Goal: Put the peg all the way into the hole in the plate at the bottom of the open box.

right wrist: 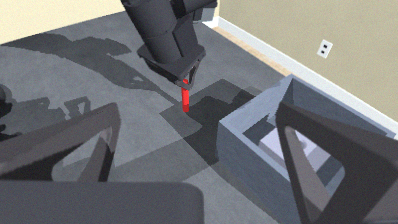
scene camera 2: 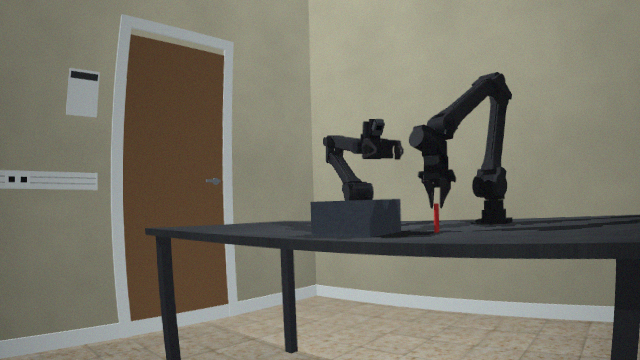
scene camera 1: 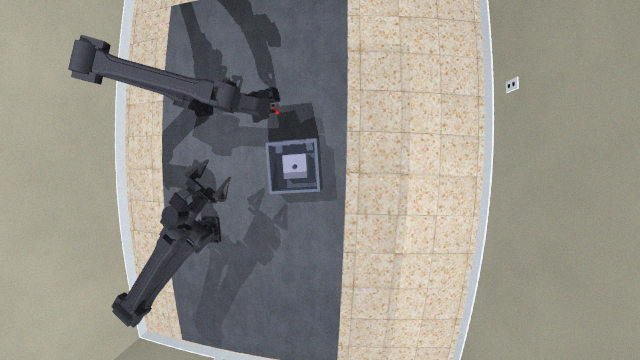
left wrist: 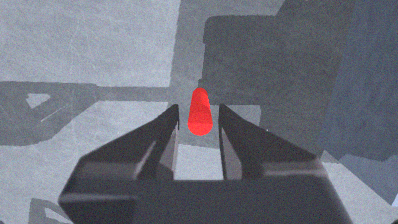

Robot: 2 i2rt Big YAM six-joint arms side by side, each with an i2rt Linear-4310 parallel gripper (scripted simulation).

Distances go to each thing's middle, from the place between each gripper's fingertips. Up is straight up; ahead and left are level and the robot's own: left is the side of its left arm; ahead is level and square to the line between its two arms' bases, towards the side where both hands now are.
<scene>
Now: the pale plate (right wrist: 316,156) 70 mm ahead of my left hand (scene camera 2: 436,208), 220 mm to the right of it and 30 mm below it. Also, from my left hand: grey-blue box (scene camera 2: 355,218): 70 mm ahead, 220 mm to the right, 50 mm below; then red peg (left wrist: 200,122): 40 mm below.
I see the pale plate 21 cm ahead of my right hand (scene camera 1: 218,168) and 22 cm below it. The rest, counted from my right hand: grey-blue box (21 cm ahead, 23 cm below); red peg (14 cm ahead, 22 cm to the left, 22 cm below).
</scene>
